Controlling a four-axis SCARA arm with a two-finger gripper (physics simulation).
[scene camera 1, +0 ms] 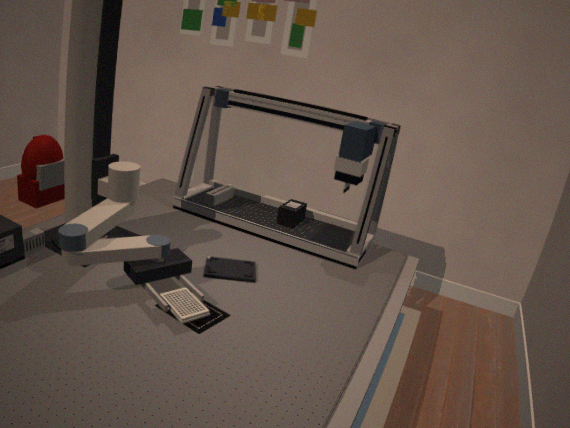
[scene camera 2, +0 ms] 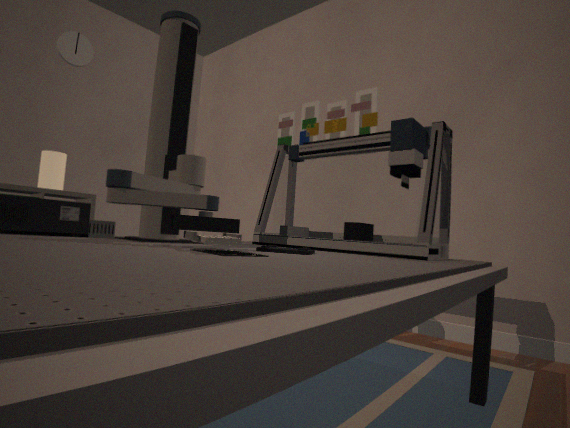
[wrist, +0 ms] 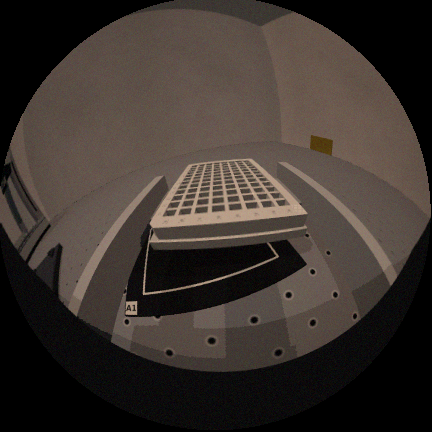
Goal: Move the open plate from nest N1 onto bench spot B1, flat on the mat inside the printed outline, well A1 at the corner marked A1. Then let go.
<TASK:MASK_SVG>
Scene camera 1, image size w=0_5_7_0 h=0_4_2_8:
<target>my gripper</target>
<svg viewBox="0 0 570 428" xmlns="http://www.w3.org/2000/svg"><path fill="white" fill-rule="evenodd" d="M179 248L170 249L170 255L166 258L124 261L124 272L135 285L141 284L164 312L169 311L170 307L148 282L175 276L200 302L204 302L204 295L183 276L183 274L192 272L192 260Z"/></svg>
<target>white well plate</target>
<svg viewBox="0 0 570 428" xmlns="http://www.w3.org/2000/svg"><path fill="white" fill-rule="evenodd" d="M160 294L160 297L168 304L170 311L181 324L210 315L209 310L187 288Z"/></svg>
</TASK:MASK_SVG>
